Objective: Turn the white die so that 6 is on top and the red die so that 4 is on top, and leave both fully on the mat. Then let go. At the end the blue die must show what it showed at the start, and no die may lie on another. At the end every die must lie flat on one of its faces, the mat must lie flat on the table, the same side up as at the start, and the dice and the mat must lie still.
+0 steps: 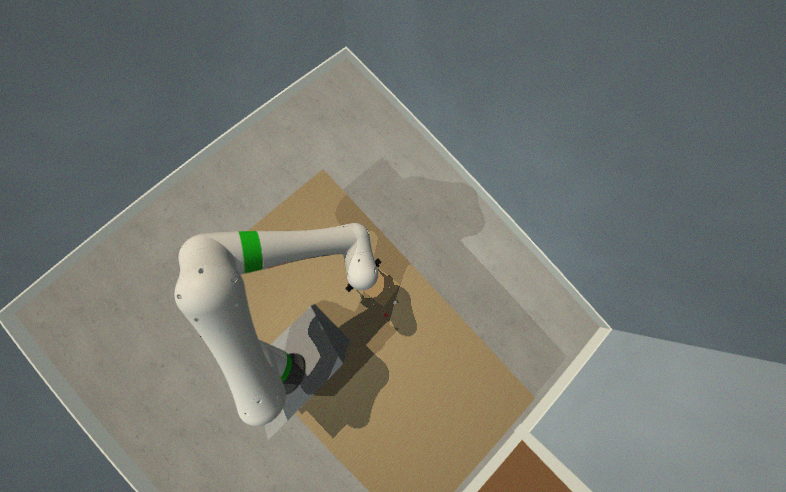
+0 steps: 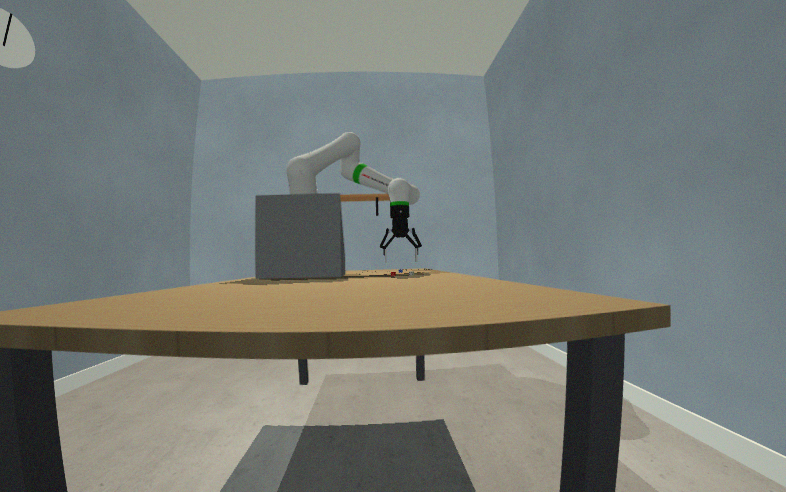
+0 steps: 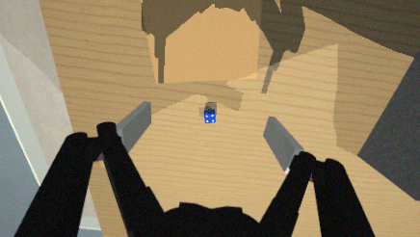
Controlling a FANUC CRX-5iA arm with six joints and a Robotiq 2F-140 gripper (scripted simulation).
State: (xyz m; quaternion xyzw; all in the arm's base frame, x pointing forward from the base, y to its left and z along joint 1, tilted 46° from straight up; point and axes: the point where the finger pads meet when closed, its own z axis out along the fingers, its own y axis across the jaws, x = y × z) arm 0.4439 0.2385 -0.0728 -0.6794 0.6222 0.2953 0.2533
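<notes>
Right now the blue die is 10 mm to the left of my hand and 50 mm below it. Also, from my hand: white die: 30 mm ahead, 210 mm to the right, 50 mm below; then red die: 40 mm behind, 220 mm to the right, 50 mm below; then tan mat: 30 mm ahead, 100 mm to the right, 60 mm below.
</notes>
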